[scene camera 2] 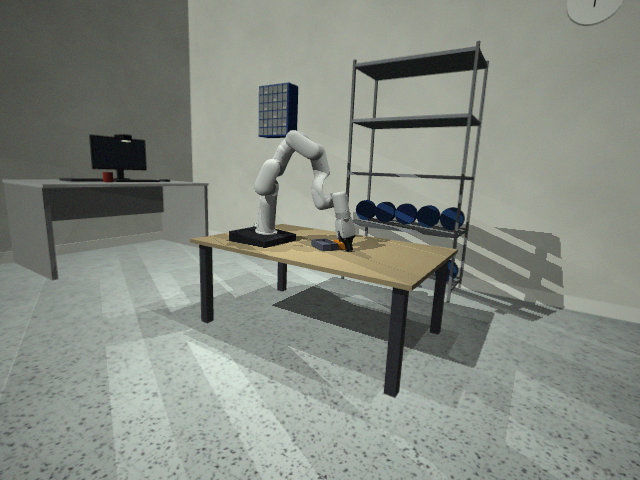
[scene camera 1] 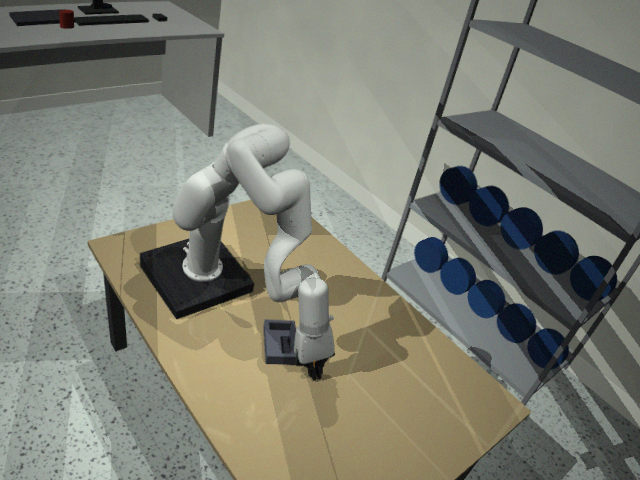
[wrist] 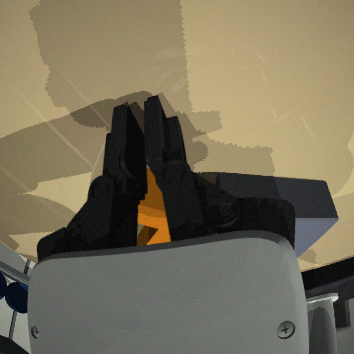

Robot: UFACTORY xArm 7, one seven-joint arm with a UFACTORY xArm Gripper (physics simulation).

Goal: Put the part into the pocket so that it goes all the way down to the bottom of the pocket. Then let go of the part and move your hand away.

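Frame: origin at the arm's base, x down, y right, z back, level; centimetres.
Where they show: gripper, fingertip midpoint: (scene camera 2: 349, 250) (scene camera 1: 315, 376) (wrist: 144, 118); arm's base, origin of the base link: (scene camera 2: 266, 232) (scene camera 1: 202, 267) (wrist: 311, 301).
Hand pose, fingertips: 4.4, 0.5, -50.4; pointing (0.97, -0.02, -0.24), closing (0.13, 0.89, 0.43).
Things, the pixels of their top centre, and the offset from my fingertips, as dx, dy, dz. Level surfaces: height alone.
- orange part, middle of its top: (wrist: 146, 243) (scene camera 1: 313, 342) (scene camera 2: 340, 241) -2.7, -6.8, +7.5
- dark grey-blue pocket block, middle of its top: (wrist: 254, 259) (scene camera 1: 281, 337) (scene camera 2: 324, 241) -3.4, -0.4, +14.4
- table, its level: dx +0.3
The orange part (scene camera 1: 314, 364) (scene camera 2: 339, 244) (wrist: 156, 220) is mostly hidden by my gripper and lies low by the table, beside the pocket block. In the wrist view it shows through the gap between the finger bases. The dark grey-blue pocket block (scene camera 1: 279, 359) (scene camera 2: 324, 245) (wrist: 276, 192) stands on the table (scene camera 1: 227, 403) (scene camera 2: 372, 263) with its opening upward; a dark shape or shadow shows inside it. My gripper (scene camera 1: 315, 377) (scene camera 2: 349, 250) (wrist: 144, 118) is nearly fully shut, low over the table beside the block. Nothing shows between its fingertips, and the part sits behind the fingers.
The arm's black base plate (scene camera 1: 170, 289) (scene camera 2: 248, 238) stands behind the pocket block. A grey shelf rack (scene camera 1: 426, 152) (scene camera 2: 351, 134) with blue discs (scene camera 1: 486, 298) (scene camera 2: 406, 213) stands beyond the table. A desk (scene camera 1: 191, 82) (scene camera 2: 25, 222) stands farther off.
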